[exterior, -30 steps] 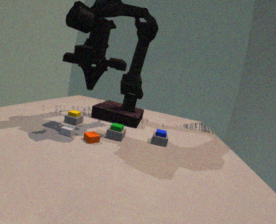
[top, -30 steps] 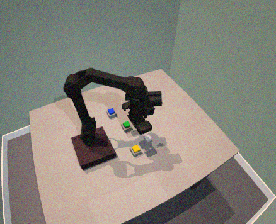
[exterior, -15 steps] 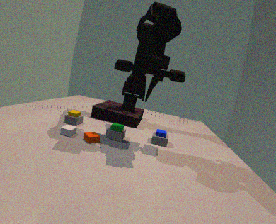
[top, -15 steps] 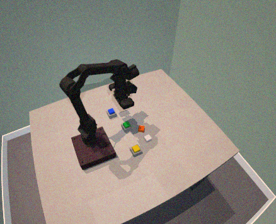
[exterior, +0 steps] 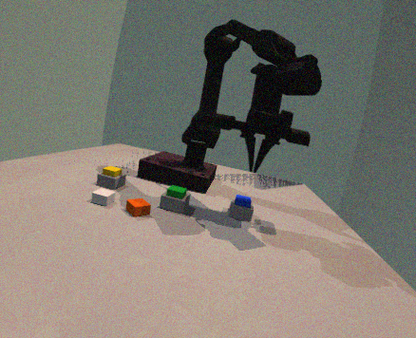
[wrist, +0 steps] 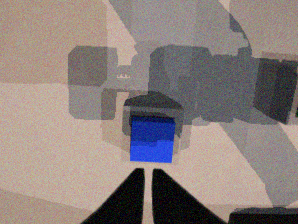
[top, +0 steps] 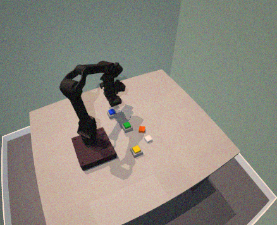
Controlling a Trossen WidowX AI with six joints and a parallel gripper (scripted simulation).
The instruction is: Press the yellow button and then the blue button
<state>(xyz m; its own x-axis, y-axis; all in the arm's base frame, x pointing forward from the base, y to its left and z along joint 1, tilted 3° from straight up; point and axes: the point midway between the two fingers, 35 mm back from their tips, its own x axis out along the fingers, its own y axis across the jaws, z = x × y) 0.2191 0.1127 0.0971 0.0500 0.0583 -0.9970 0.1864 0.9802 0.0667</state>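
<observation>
My gripper tip is now 60 mm above the blue button and 10 mm past it. Also, from my gripper tip: green button: 140 mm to the right, 60 mm below, 10 mm ahead; then orange block: 200 mm to the right, 90 mm below, 70 mm ahead; then white block: 280 mm to the right, 90 mm below, 50 mm ahead.
</observation>
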